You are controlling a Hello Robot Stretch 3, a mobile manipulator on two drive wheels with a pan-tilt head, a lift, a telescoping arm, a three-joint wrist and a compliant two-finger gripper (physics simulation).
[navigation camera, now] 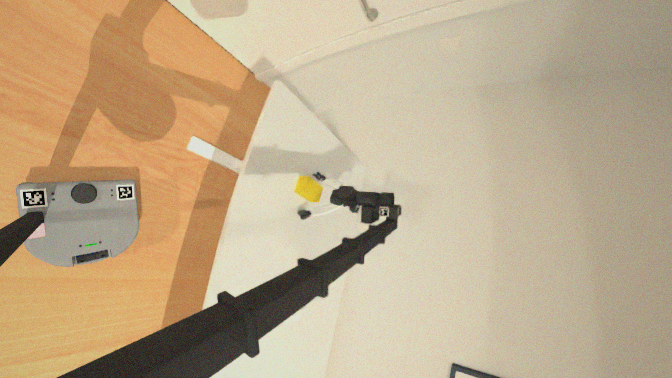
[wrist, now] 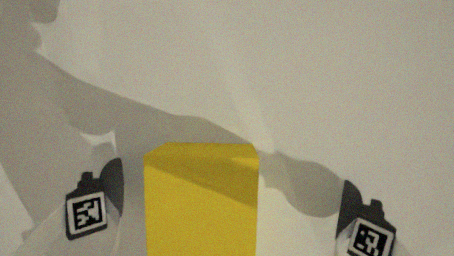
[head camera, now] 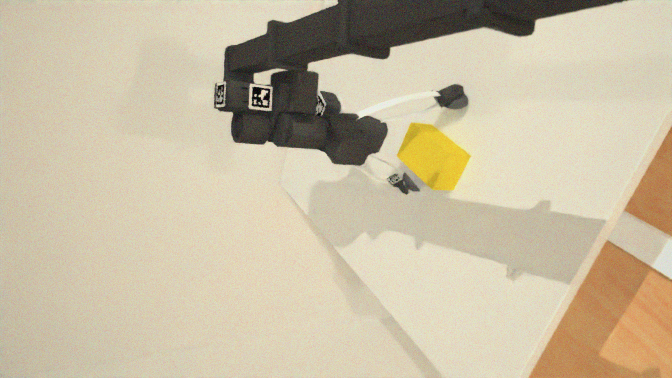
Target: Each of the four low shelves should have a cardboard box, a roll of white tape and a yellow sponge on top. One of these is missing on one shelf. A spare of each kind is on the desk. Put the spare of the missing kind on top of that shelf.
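Where they show: gripper, between the fingertips: (wrist: 228, 189) (head camera: 440, 144); robot's base, origin of its link: (navigation camera: 84, 192).
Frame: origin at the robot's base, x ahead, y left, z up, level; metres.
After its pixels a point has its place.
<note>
A yellow sponge (head camera: 442, 159) {x 0.005, y -0.570, z 0.766 m} (navigation camera: 307, 188) {x 0.008, y -0.578, z 0.766 m} (wrist: 200, 220) {x -0.006, y -0.628, z 0.765 m} rests on a white top (head camera: 500, 310) {x 0.208, y -0.479, z 0.721 m} (navigation camera: 260, 215) {x -0.066, y -0.403, z 0.720 m} beside a wall. My gripper (head camera: 429, 139) {x -0.019, y -0.623, z 0.720 m} (navigation camera: 311, 195) {x -0.019, y -0.623, z 0.720 m} (wrist: 228, 189) {x -0.019, y -0.623, z 0.720 m} is open, its fingers spread wide on either side of the sponge, with a gap on both sides. In the wrist view the sponge is nearer the left finger, and its lower part runs out of the picture. Whether this top is the desk or a low shelf, I cannot tell. The cardboard boxes and the white tape rolls do not show in these views.
The pale wall (head camera: 125, 260) {x 0.300, y -1.302, z 1.059 m} (navigation camera: 550, 200) {x -0.050, y -1.170, z 1.665 m} runs along the back of the top. My arm (head camera: 425, 22) {x -0.085, y -0.296, z 1.065 m} (navigation camera: 280, 280) {x -0.083, y -0.187, z 1.043 m} reaches over it. Beyond its front edge lies the wooden floor, with my grey base (navigation camera: 80, 220) {x -0.093, y 0.020, z 0.160 m} and a white strip (head camera: 642, 242) (navigation camera: 202, 148).
</note>
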